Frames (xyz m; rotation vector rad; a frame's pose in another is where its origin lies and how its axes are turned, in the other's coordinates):
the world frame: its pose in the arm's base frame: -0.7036 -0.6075 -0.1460 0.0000 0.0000 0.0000
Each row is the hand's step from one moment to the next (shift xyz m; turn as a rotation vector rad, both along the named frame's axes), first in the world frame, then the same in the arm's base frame.
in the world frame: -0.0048 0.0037 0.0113 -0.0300 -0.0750 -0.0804
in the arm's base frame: -0.0048 0.0037 0.0113 -0.0300 -0.0750 -0.0804
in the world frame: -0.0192 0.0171 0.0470 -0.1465 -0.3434 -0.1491
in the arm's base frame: -0.0192 0.0171 0.0470 -0.1465 -0.3434 -0.1491
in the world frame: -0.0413 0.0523 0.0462 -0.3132 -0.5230 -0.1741
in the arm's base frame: -0.0413 0.0523 0.0462 -0.3132 -0.5230 -0.1741
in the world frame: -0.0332 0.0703 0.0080 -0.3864 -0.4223 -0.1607
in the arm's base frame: -0.0332 0.0703 0.0080 -0.3864 -0.4223 -0.1607
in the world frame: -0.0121 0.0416 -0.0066 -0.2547 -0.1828 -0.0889
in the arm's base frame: -0.0121 0.0416 -0.0066 -0.2547 -0.1828 -0.0889
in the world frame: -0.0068 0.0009 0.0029 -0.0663 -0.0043 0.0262
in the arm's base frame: -0.0068 0.0009 0.0029 -0.0663 -0.0043 0.0262
